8 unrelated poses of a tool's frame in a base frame.
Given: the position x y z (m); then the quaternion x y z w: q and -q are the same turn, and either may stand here.
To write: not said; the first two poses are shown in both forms.
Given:
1: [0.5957 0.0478 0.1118 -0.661 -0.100 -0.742 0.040]
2: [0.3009 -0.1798 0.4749 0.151 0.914 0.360 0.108]
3: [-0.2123 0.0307 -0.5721 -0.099 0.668 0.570 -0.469]
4: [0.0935 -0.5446 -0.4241 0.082 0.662 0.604 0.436]
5: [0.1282 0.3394 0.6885 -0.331 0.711 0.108 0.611]
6: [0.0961 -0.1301 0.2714 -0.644 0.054 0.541 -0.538]
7: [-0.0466 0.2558 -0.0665 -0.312 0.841 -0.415 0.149]
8: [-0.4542 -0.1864 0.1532 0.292 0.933 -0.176 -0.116]
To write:
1: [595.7 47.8 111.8 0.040 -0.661 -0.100 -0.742]
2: [300.9 -179.8 474.9 0.108 0.151 0.914 0.360]
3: [-212.3 30.7 -572.1 0.469 0.099 -0.668 -0.570]
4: [93.5 -544.6 -424.1 0.436 0.082 0.662 0.604]
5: [128.2 339.4 688.5 0.611 -0.331 0.711 0.108]
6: [96.1 -130.1 271.4 0.538 0.644 -0.054 -0.541]
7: [-46.6 255.8 -66.5 0.149 -0.312 0.841 -0.415]
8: [-454.2 -186.4 153.2 0.116 -0.292 -0.933 0.176]
